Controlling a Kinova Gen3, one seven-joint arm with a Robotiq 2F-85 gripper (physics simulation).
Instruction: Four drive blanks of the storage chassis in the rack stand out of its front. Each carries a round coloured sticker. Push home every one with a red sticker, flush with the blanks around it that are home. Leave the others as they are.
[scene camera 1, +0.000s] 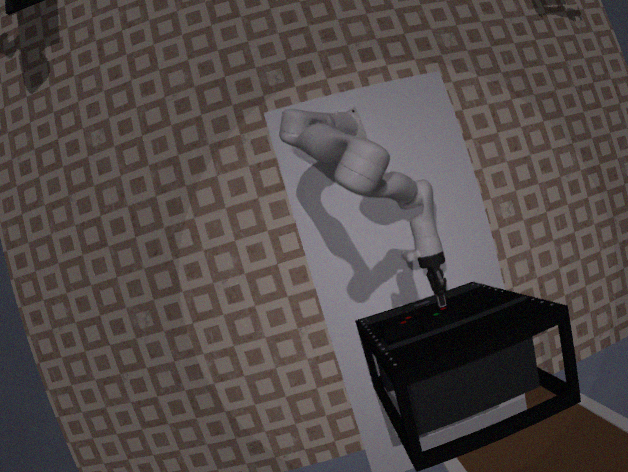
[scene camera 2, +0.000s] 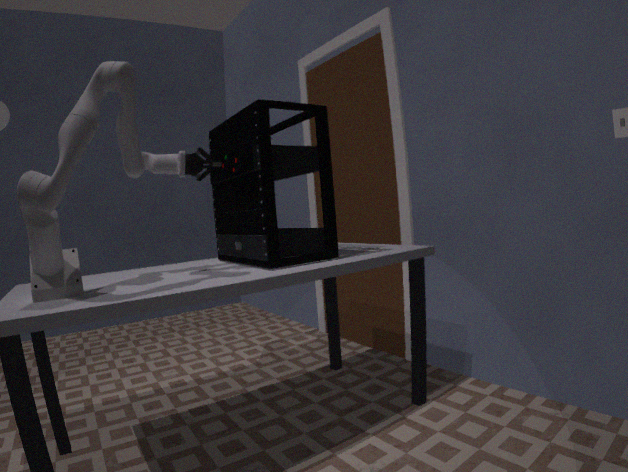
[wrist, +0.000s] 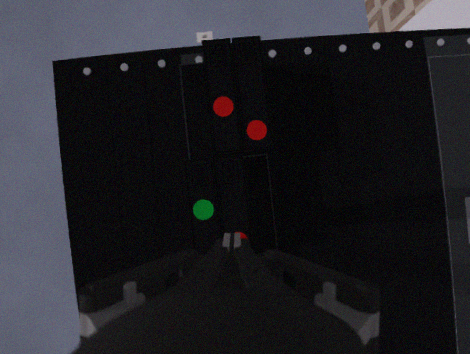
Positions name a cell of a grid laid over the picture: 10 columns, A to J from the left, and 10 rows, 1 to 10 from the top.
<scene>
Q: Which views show the black rack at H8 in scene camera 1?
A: Scene camera 1, scene camera 2 and the wrist view: all of them.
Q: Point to a black rack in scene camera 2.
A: D4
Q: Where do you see the gripper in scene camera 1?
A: At H7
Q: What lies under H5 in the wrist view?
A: A black rack.
</scene>
